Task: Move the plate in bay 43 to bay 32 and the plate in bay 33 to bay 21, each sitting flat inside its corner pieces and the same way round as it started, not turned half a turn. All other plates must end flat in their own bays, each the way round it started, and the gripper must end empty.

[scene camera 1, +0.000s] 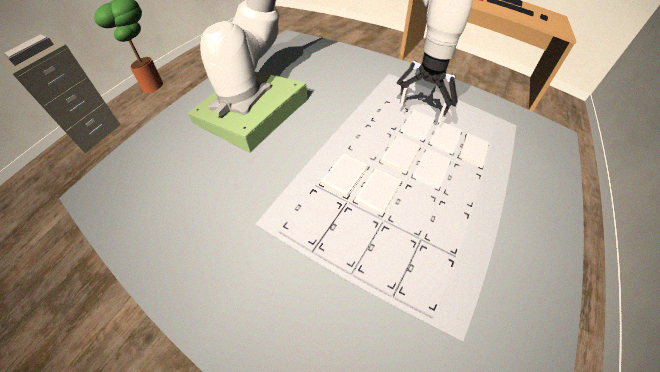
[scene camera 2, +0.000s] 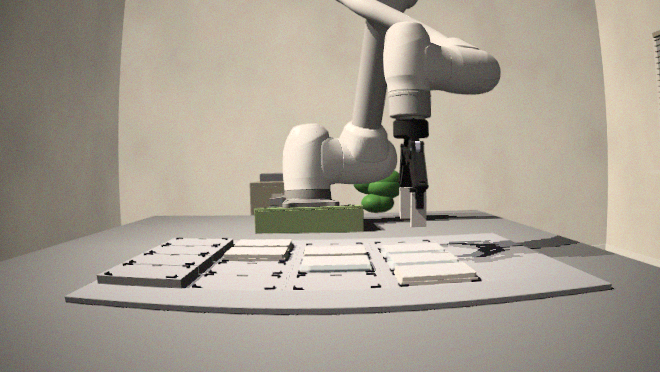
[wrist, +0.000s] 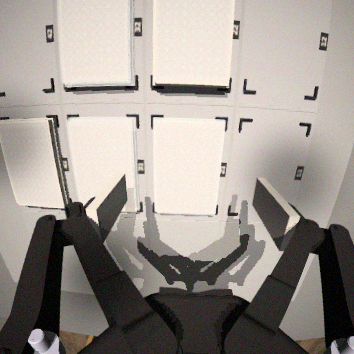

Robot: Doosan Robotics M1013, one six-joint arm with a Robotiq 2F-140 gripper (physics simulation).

Labels:
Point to a bay 33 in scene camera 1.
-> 412, 214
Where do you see a bay 43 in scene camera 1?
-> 446, 233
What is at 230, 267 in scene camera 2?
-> A bay 33.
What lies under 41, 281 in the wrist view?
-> My gripper.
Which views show my gripper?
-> Scene camera 1, scene camera 2 and the wrist view: all of them.

